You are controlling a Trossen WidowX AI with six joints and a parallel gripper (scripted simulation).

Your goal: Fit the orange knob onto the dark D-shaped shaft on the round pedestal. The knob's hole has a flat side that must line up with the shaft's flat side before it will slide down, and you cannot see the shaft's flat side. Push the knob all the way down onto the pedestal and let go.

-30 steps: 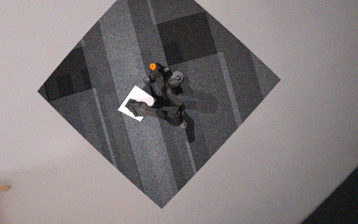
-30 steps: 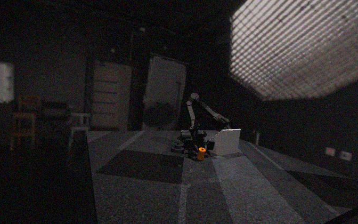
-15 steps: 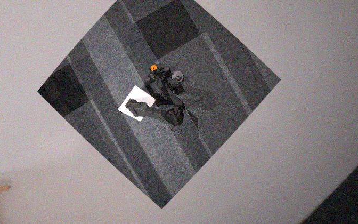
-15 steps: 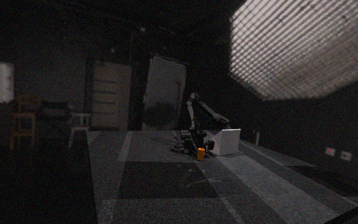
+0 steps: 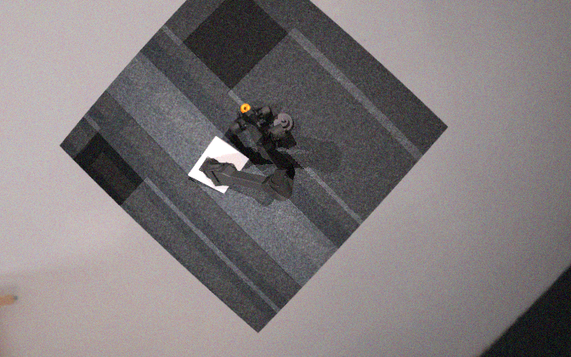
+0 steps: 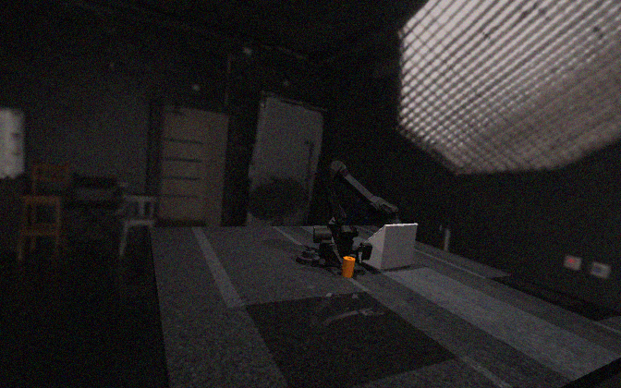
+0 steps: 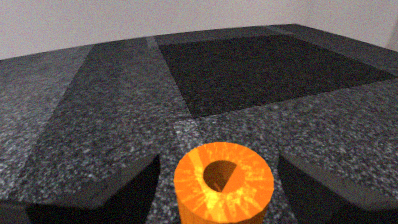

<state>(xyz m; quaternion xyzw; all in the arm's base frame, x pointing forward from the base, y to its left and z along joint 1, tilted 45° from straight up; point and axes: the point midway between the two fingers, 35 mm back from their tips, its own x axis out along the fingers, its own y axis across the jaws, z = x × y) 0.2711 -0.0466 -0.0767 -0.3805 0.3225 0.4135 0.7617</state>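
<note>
Now: the orange knob 20 mm to the right of my gripper tip, 20 mm below it and 10 mm behind it. Round my gripper tip: dark pedestal base: 180 mm to the right, 40 mm ahead, 20 mm below.
</note>
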